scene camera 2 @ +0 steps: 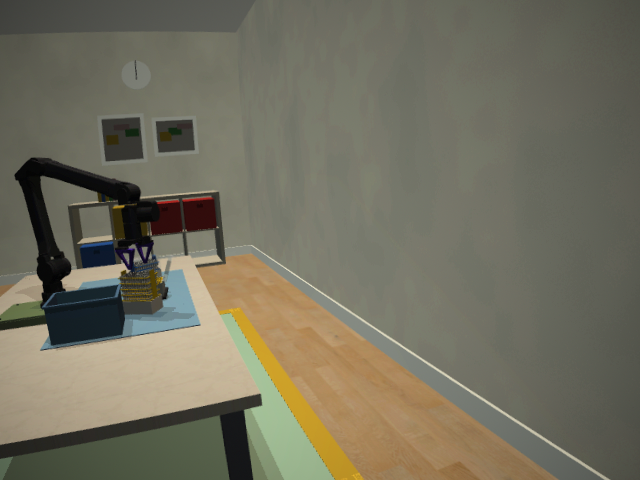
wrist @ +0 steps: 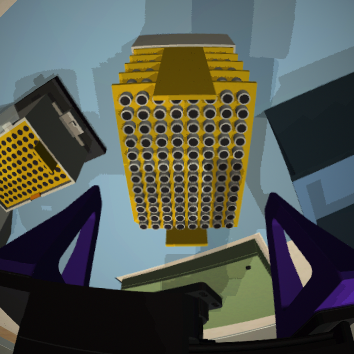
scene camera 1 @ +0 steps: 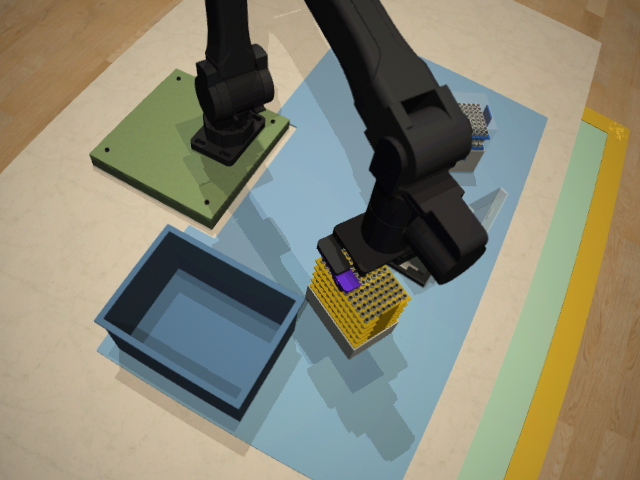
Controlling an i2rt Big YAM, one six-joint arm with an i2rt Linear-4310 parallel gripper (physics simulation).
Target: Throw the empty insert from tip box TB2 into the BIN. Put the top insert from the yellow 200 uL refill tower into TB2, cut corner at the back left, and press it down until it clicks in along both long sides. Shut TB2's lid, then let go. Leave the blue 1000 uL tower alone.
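The yellow 200 uL refill tower point(scene camera 1: 356, 312) point(scene camera 2: 138, 289) point(wrist: 150, 172) stands on its grey base, its top insert full of tips. My gripper point(scene camera 2: 138, 264) point(wrist: 184, 197) is open and empty above the tower, its fingers spread wider than the tower's width in the wrist view; the arm hides one finger in scene camera 1. TB2 point(wrist: 65, 132) holds its empty yellow insert point(wrist: 27, 162), with open holes, at the wrist view's left. TB2's clear lid point(scene camera 1: 494, 209) stands open. The arm hides most of TB2 in scene camera 1. The blue bin point(scene camera 1: 175, 378) point(scene camera 2: 87, 322) point(wrist: 315, 125) stands beside the tower.
The blue 1000 uL tower point(scene camera 1: 474, 121) stands at the back right of the blue mat point(scene camera 1: 439, 356), partly behind the arm. The arm's base sits on a green board point(scene camera 1: 149, 139) point(wrist: 235, 285). The bin's near corner is close to the yellow tower's base.
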